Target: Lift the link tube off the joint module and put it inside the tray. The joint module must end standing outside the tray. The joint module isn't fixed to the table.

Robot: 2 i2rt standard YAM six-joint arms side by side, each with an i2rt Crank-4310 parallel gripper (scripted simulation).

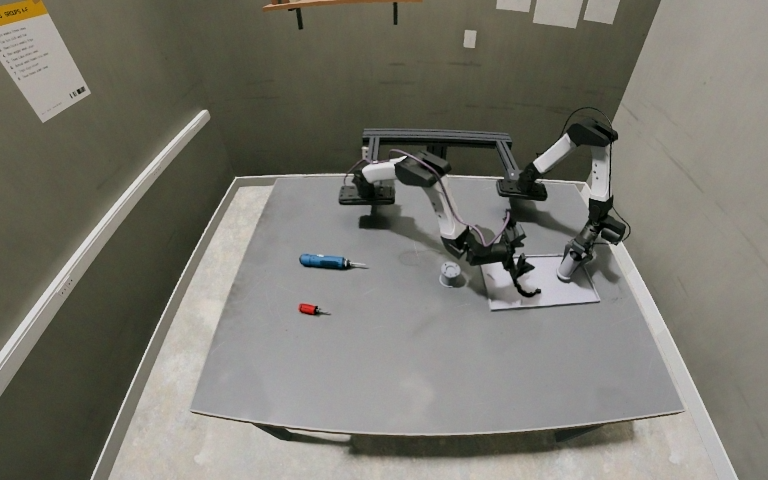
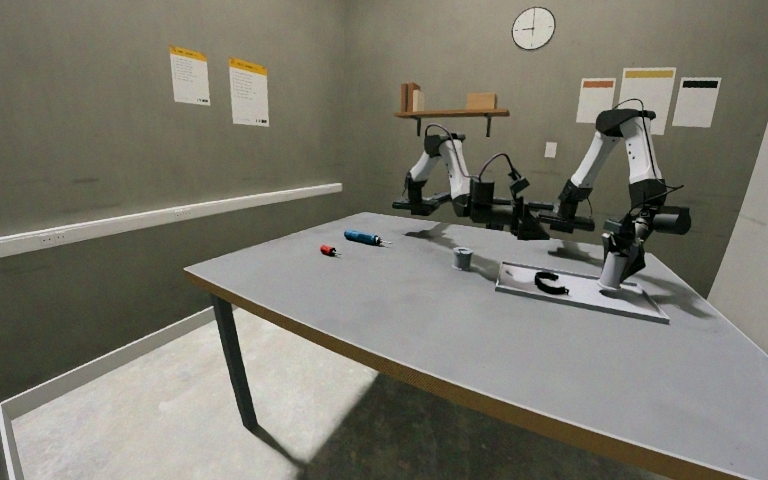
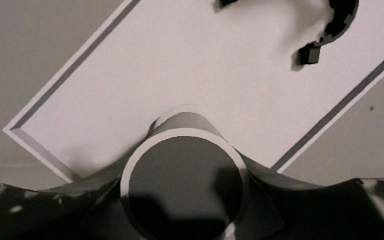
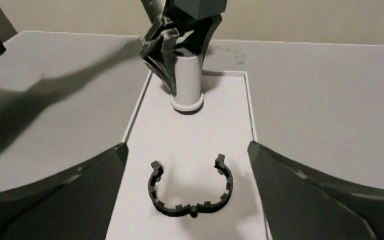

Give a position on a white tray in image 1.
579, 289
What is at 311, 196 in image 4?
My right gripper.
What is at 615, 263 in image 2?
A link tube.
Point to a link tube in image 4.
188, 57
